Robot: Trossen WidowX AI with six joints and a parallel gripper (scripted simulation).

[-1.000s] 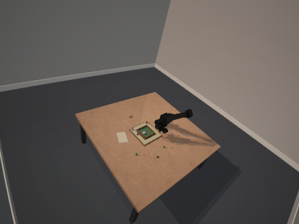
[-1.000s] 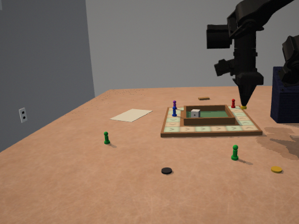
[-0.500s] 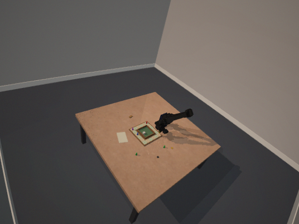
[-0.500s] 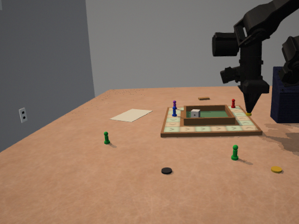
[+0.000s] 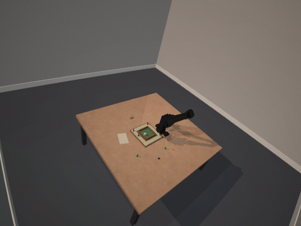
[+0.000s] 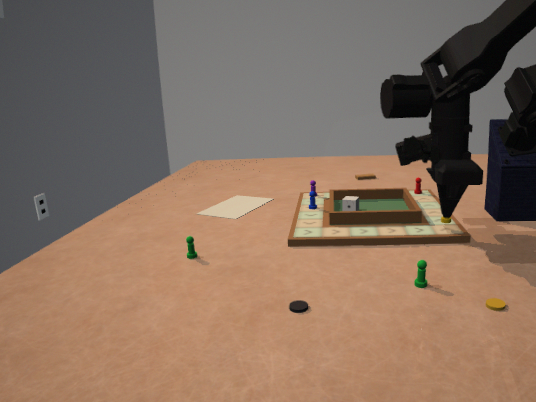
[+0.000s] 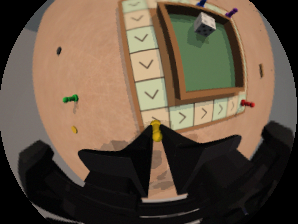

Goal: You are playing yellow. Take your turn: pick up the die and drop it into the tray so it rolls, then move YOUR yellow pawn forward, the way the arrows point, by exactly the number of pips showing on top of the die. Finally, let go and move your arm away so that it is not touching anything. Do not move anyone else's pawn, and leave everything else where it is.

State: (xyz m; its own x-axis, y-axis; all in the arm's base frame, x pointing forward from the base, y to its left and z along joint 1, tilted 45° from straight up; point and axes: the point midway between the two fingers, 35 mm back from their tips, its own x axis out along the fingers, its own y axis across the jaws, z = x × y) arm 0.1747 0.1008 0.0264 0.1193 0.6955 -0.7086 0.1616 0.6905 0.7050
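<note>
Now: the yellow pawn 10 mm above my gripper tip. From my gripper tip the other things lie so: white die: 140 mm ahead, 120 mm to the right, 10 mm below; then green tray: 100 mm ahead, 120 mm to the right, 30 mm below; then yellow disc: 10 mm ahead, 220 mm to the left, 30 mm below.
</note>
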